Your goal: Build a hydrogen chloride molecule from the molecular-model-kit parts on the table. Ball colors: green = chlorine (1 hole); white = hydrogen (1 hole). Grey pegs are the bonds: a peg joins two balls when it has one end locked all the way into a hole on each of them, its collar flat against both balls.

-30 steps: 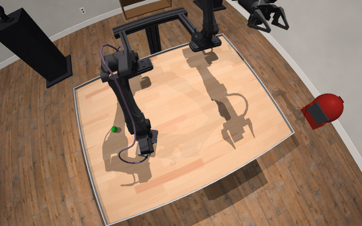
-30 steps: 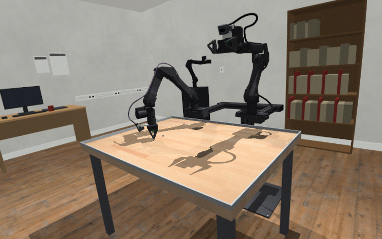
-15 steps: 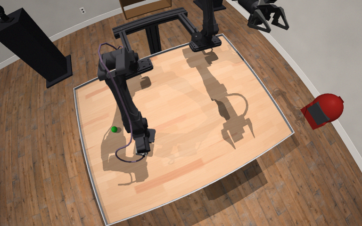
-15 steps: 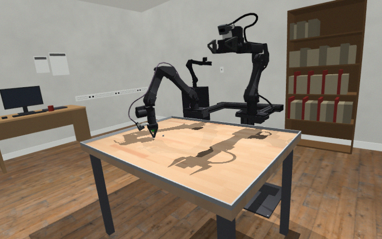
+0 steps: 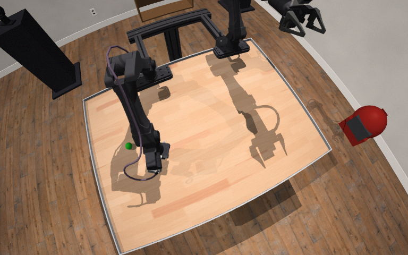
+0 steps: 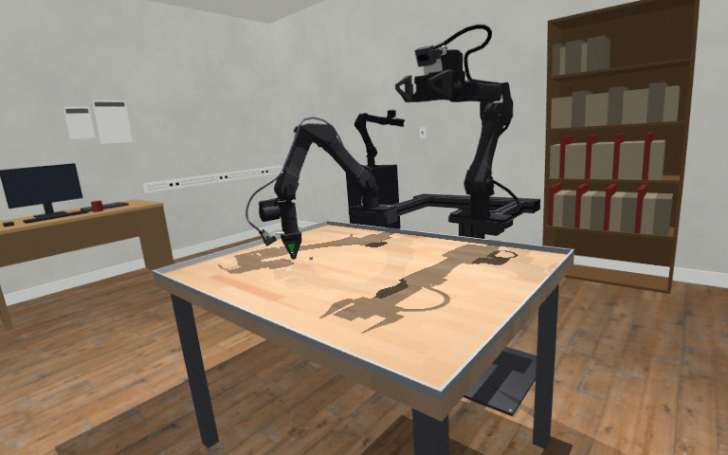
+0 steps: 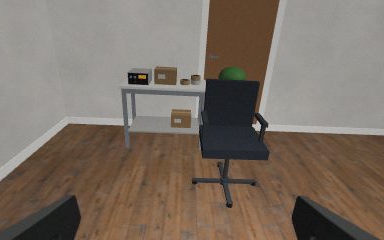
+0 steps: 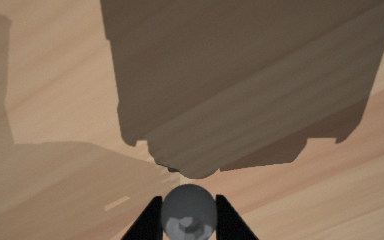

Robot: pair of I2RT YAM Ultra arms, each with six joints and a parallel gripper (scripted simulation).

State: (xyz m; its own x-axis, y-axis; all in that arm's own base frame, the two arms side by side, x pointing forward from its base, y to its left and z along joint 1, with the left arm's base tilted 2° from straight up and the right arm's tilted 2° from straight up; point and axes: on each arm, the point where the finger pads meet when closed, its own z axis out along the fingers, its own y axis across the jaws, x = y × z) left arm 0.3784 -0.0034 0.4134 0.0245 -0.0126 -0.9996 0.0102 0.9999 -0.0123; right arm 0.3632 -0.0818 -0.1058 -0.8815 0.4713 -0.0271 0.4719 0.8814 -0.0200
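Now: the grey peg 60 mm behind my right hand, 30 mm to the left of it and 20 mm below it. From my right hand the other things lie so: green ball (150 mm to the right, 120 mm behind, 10 mm below); white ball (10 mm below).
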